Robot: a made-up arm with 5 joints. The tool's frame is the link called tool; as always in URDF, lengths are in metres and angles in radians. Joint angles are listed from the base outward. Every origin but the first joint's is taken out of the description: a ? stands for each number. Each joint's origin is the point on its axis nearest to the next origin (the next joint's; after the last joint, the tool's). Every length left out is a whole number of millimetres.
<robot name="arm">
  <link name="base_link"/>
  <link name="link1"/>
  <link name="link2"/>
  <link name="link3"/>
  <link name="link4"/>
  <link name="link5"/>
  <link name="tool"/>
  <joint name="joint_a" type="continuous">
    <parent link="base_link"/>
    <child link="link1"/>
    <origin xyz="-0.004 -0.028 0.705"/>
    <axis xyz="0 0 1"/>
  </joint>
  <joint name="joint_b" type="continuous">
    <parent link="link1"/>
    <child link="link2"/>
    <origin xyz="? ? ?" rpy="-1.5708 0 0"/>
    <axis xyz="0 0 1"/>
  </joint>
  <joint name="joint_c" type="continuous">
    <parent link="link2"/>
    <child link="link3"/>
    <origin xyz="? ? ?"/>
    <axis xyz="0 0 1"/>
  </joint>
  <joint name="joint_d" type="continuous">
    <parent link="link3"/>
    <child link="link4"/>
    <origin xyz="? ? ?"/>
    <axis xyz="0 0 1"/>
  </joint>
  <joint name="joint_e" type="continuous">
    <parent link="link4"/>
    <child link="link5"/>
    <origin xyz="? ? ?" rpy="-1.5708 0 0"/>
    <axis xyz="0 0 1"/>
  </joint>
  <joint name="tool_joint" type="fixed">
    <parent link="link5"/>
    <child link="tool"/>
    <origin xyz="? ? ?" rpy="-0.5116 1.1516 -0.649"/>
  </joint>
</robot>
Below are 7 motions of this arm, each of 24 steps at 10 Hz.
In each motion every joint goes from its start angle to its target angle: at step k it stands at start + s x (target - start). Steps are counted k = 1, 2, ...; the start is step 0. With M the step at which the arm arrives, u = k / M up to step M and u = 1 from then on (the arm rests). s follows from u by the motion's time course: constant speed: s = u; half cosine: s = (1 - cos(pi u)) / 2; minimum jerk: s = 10 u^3 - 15 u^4 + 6 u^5.
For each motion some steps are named. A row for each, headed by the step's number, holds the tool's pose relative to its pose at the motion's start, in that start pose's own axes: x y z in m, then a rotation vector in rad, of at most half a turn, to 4 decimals.
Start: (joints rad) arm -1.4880 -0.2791 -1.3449 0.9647 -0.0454
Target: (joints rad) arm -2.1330 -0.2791 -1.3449 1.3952 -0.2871
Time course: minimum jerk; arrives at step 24
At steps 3, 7, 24:
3: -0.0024 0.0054 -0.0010 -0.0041 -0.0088 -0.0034
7: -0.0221 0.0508 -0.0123 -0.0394 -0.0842 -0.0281
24: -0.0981 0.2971 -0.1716 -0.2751 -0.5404 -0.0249

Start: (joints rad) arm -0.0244 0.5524 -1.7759 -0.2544 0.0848
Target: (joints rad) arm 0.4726 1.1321 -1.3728 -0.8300 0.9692
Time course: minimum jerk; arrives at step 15
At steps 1, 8, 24:
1: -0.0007 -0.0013 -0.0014 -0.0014 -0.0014 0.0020
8: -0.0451 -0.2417 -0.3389 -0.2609 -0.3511 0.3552
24: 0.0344 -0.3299 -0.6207 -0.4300 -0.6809 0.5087

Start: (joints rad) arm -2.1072 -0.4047 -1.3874 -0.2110 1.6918
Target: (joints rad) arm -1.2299 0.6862 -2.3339 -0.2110 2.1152
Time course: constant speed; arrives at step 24
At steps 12, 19, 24:
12: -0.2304 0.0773 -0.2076 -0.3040 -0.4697 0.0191
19: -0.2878 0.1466 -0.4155 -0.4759 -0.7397 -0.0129
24: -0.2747 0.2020 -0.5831 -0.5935 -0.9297 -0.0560

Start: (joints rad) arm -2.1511 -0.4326 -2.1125 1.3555 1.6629
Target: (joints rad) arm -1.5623 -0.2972 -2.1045 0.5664 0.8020
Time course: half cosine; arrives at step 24
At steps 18, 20, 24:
18: -0.0271 -0.0449 -0.1563 0.9928 -0.0716 0.3908
20: -0.0261 -0.0434 -0.1719 1.0649 -0.0603 0.4458
24: -0.0249 -0.0415 -0.1849 1.1219 -0.0481 0.4941

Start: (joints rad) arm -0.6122 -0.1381 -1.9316 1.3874 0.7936
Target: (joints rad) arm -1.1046 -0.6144 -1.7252 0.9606 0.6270
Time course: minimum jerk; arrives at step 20
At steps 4, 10, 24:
4: 0.0163 0.0172 0.0006 -0.0162 0.0403 0.0151
10: 0.1330 0.1394 -0.0308 -0.1341 0.3683 0.0867
24: 0.2383 0.2386 -0.1326 -0.2497 0.7684 0.0729

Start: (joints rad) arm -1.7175 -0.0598 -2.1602 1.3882 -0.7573
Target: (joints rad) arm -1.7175 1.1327 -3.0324 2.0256 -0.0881
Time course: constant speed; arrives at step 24
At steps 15, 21, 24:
15: -0.3504 -0.0962 0.1261 -0.1420 -0.5237 0.4833
21: -0.4841 -0.1824 0.1318 -0.1926 -0.7776 0.6188
24: -0.5448 -0.2336 0.1241 -0.2148 -0.9123 0.6720

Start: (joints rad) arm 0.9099 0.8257 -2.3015 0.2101 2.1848
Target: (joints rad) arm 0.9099 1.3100 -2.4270 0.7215 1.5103
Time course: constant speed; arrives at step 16
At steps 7, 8, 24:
7: -0.1008 0.1369 0.1131 0.1133 0.1656 -0.4367
8: -0.1121 0.1590 0.1289 0.1289 0.1805 -0.5020
24: -0.1714 0.3540 0.2487 0.2402 0.2138 -1.0390

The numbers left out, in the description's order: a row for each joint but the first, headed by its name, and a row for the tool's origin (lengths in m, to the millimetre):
joint_b: 0.002 0.016 0
joint_c: 0.084 -0.366 0
joint_d: 0.084 0.464 0
joint_e: 0.08 0.111 0
tool: 0.002 -0.024 0

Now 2 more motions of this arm.
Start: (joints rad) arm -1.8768 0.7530 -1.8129 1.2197 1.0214
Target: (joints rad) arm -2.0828 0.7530 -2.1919 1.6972 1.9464
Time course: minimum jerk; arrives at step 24
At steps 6, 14, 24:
6: 0.0199 0.0144 0.0106 -0.1071 -0.0322 0.0354
14: 0.1166 0.1099 0.0550 -0.6809 -0.1966 0.2118
24: 0.1684 0.1834 0.0702 -1.0471 -0.2932 0.3123

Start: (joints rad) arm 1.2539 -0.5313 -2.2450 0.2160 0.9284
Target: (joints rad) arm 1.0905 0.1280 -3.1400 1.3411 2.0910
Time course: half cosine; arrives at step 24
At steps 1, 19, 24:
1: -0.0012 0.0003 0.0000 -0.0046 -0.0033 -0.0013
19: -0.1762 0.1497 -0.0524 -1.1000 -0.2941 -0.4600
24: -0.1836 0.1766 -0.0654 -1.2336 -0.2668 -0.5267

